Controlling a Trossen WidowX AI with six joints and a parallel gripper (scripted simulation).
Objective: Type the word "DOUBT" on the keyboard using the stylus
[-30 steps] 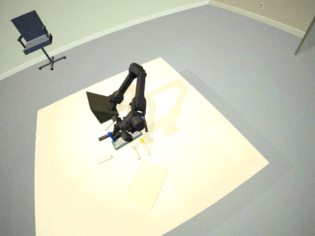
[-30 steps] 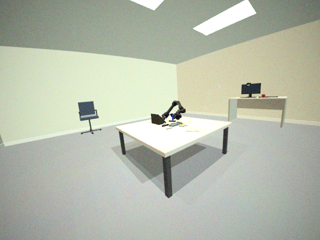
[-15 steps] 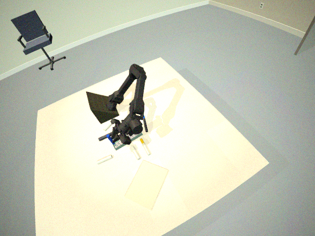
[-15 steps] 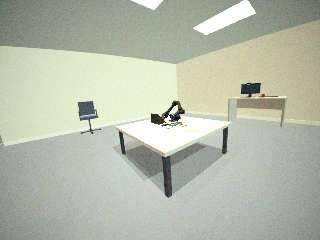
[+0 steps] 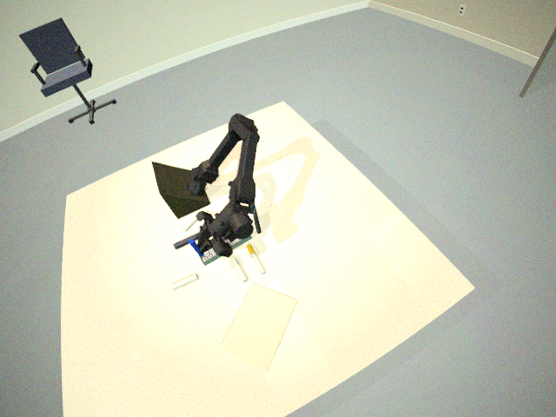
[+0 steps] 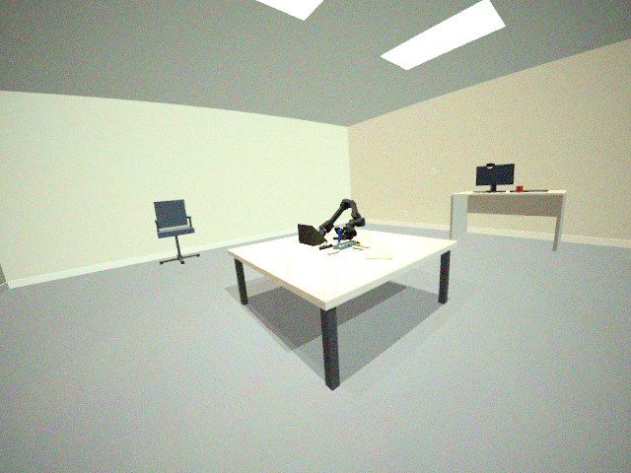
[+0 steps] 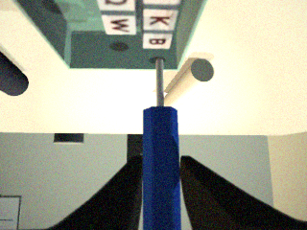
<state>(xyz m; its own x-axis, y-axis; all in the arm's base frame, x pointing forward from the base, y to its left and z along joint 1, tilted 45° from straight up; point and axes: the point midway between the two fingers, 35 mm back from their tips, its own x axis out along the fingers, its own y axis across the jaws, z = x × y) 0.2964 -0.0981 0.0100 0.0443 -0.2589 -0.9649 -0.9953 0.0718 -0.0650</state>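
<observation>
The yellow-capped marker lies 90 mm ahead of my gripper tip, 150 mm to the left of it and 70 mm below it. The rest, counted from my gripper tip: cream pad (300 mm ahead, 50 mm to the left, 80 mm below); then blue stylus (10 mm below); then grey stylus tip (50 mm below).
</observation>
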